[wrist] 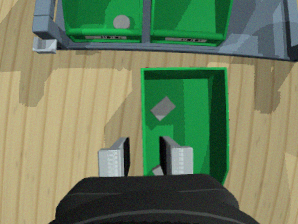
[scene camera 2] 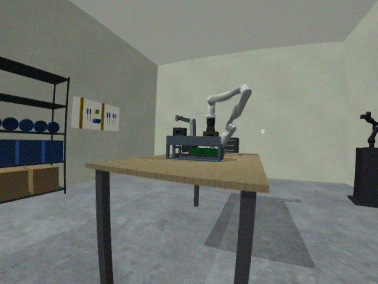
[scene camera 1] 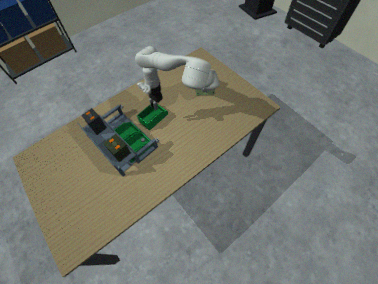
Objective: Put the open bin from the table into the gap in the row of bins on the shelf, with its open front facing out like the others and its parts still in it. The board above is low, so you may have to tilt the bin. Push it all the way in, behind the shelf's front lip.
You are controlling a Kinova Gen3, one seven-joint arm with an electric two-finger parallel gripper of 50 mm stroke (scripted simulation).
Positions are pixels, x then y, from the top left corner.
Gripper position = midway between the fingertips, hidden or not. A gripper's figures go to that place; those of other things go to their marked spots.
My gripper (wrist: 144, 150) is 0.18 m from the lens. A green bin (wrist: 200, 119): 0.34 m from the lens.
